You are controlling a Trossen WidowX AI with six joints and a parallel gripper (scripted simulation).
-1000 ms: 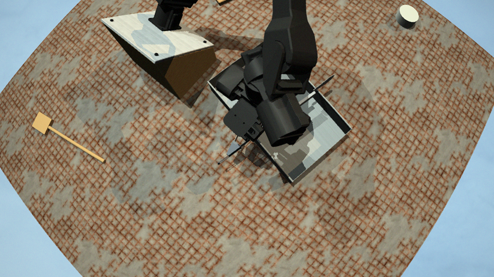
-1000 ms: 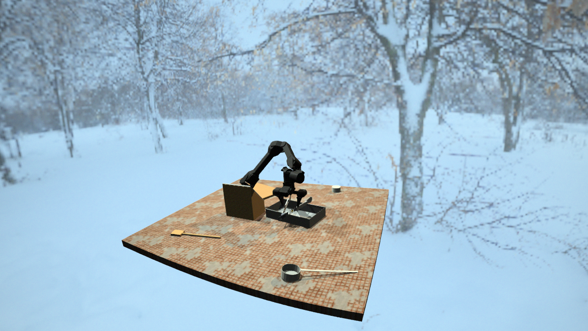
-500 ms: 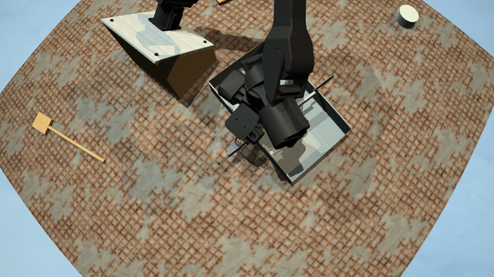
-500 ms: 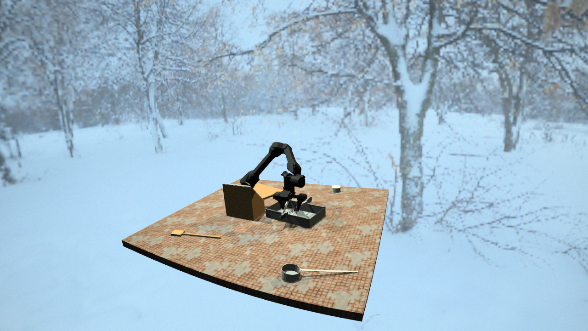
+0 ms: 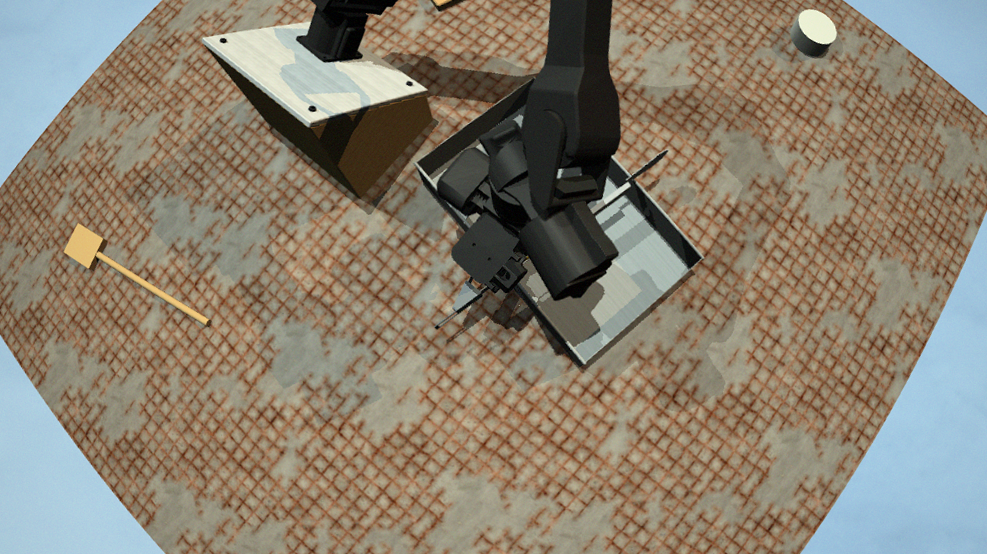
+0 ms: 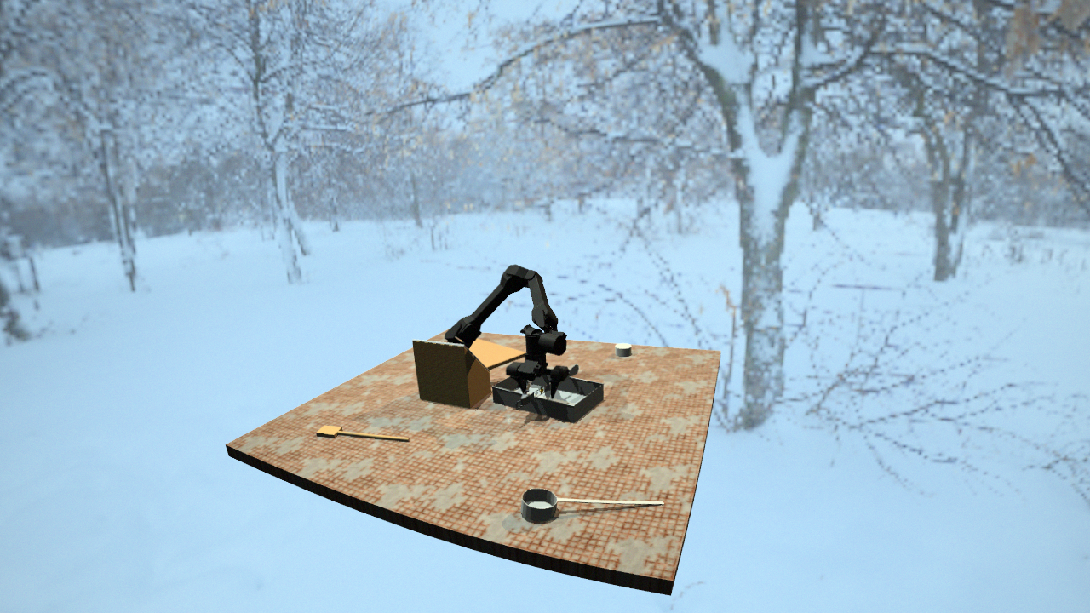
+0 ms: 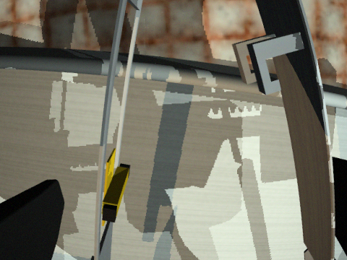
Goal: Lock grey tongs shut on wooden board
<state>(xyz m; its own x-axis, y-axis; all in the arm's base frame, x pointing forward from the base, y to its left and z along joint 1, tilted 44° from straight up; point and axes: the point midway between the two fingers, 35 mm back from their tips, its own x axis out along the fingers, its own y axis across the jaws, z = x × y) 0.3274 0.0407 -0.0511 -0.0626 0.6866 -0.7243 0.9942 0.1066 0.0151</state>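
My gripper tip is 20 mm short of the yellow piece, 10 mm to the left of it and 30 mm below it. Also, from my gripper tip: wooden board: 480 mm behind, 350 mm to the left, 30 mm below; then small white cylinder: 90 mm ahead, 560 mm to the left, 20 mm below; then grey roasting tin: 50 mm to the left, 10 mm below.
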